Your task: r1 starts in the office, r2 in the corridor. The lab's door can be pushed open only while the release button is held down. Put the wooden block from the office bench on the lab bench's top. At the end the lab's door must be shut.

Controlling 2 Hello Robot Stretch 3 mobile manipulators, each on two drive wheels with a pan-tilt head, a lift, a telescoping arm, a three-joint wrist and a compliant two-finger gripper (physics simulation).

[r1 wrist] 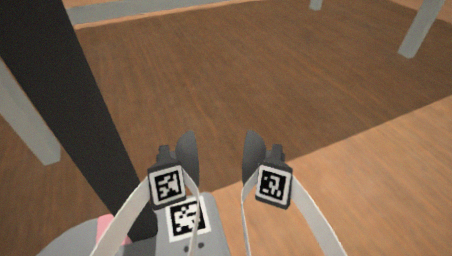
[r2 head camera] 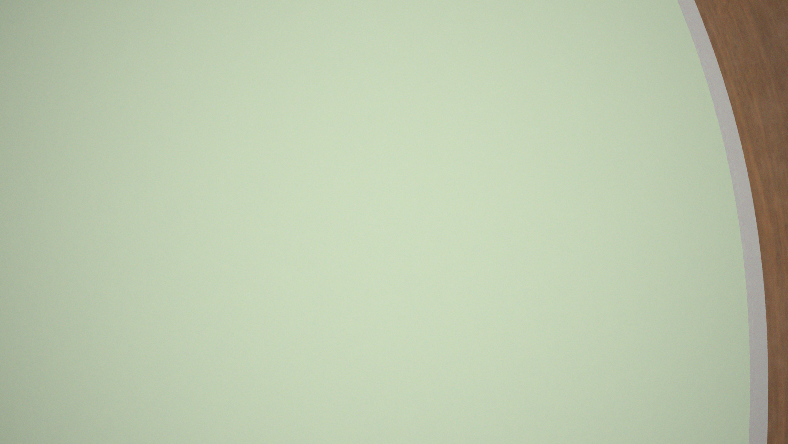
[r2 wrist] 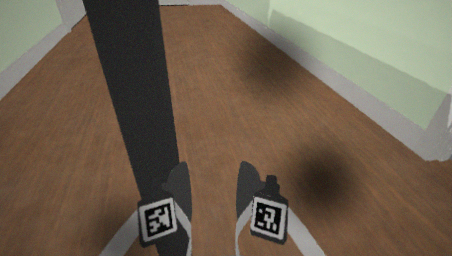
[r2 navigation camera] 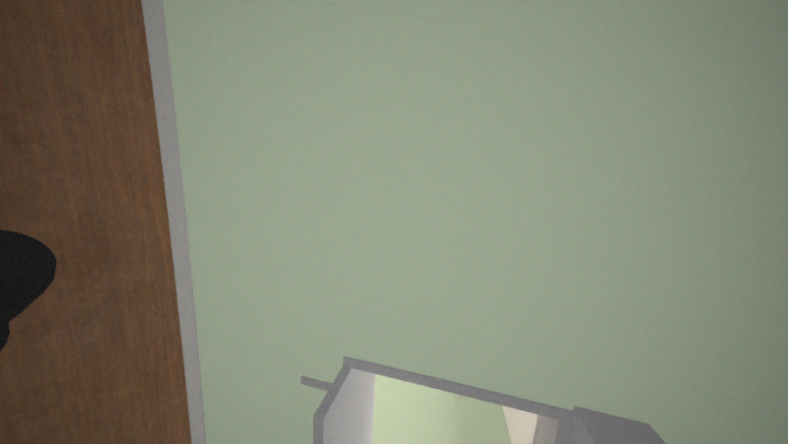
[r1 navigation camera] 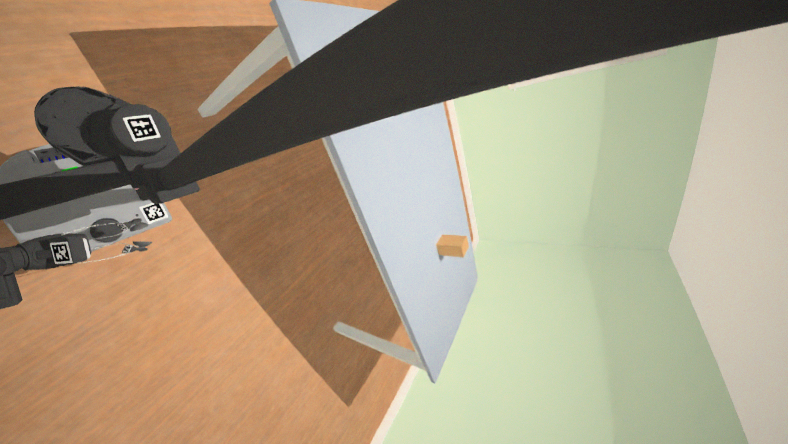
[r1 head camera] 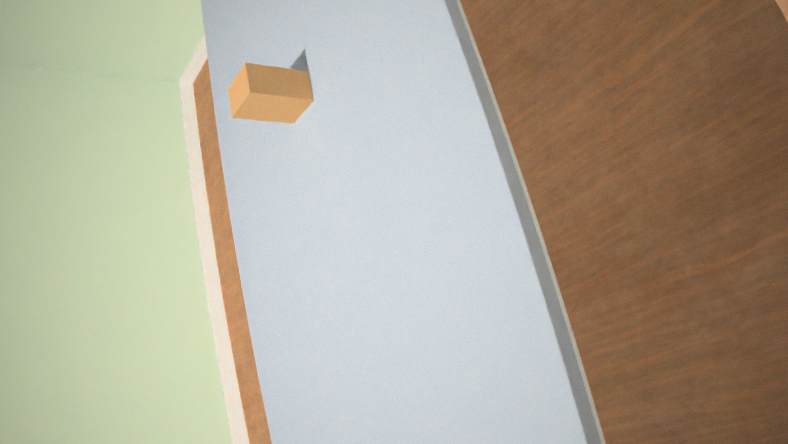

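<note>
The wooden block [r1 head camera: 272, 93] [r1 navigation camera: 453, 245] lies on the pale blue top of the office bench [r1 head camera: 397, 248] [r1 navigation camera: 397, 209], near the edge along the wall. r1's gripper [r1 navigation camera: 144, 234] [r1 wrist: 220, 145] is open and empty, close to its own base, with floor behind it in the wrist view. It is apart from the block, on the far side of the bench's long edge. r2's gripper [r2 wrist: 214, 172] is open and empty above the brown corridor floor. The release button and the lab bench do not show. I cannot identify the lab's door in these views.
r1's mast [r1 navigation camera: 386, 71] crosses its navigation view. Bench legs [r1 navigation camera: 380, 344] [r1 wrist: 422, 30] stand near r1. A green wall [r2 head camera: 386, 220] [r2 navigation camera: 441, 193] is beside r2. A grey-framed opening [r2 navigation camera: 457, 388] shows low in r2's navigation view. A wall corner [r2 wrist: 435, 145] stands right of r2's gripper.
</note>
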